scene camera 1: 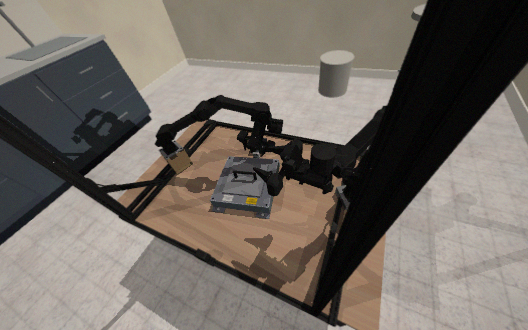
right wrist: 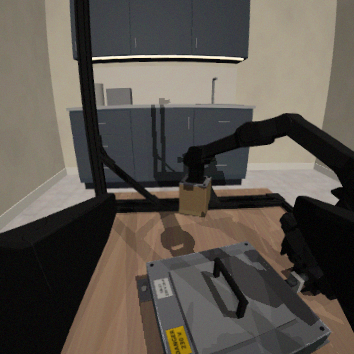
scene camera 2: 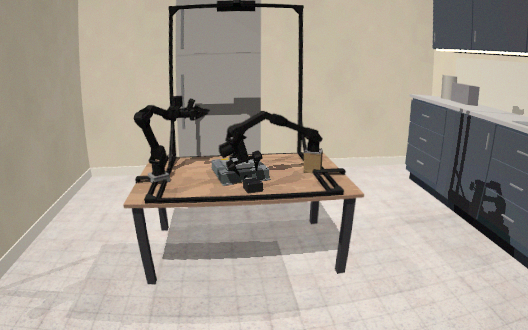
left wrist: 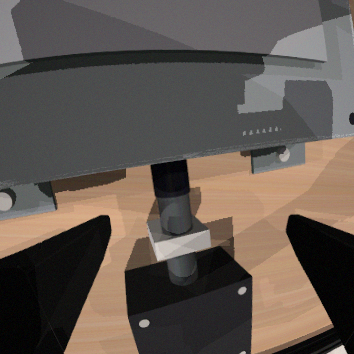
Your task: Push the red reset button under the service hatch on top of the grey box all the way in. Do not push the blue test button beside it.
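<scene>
The grey box [scene camera 1: 217,194] [left wrist: 125,115] [right wrist: 300,331] lies on the table. Its service hatch [scene camera 1: 239,189] [right wrist: 200,312] lies closed on top, with a black handle [scene camera 1: 245,173] [right wrist: 233,287]. The red reset button and blue test button do not show. A dark rod with a pale collar [left wrist: 181,242] runs between the box's side and a black block [scene camera 2: 253,186] [left wrist: 190,315]. My left gripper [scene camera 2: 244,169] [left wrist: 199,223] is open, its fingers apart on either side of the rod. My right gripper [scene camera 1: 264,178] [scene camera 2: 206,110] is open and empty, high above the box in scene camera 2.
A white label [scene camera 1: 228,198] [right wrist: 162,288] and a yellow danger label [scene camera 1: 251,200] [right wrist: 177,340] sit along one edge of the box. A tan block [scene camera 1: 179,161] [scene camera 2: 313,161] [right wrist: 194,200] stands under the left arm's base. Black rails [scene camera 2: 225,199] edge the wooden table [scene camera 1: 190,225].
</scene>
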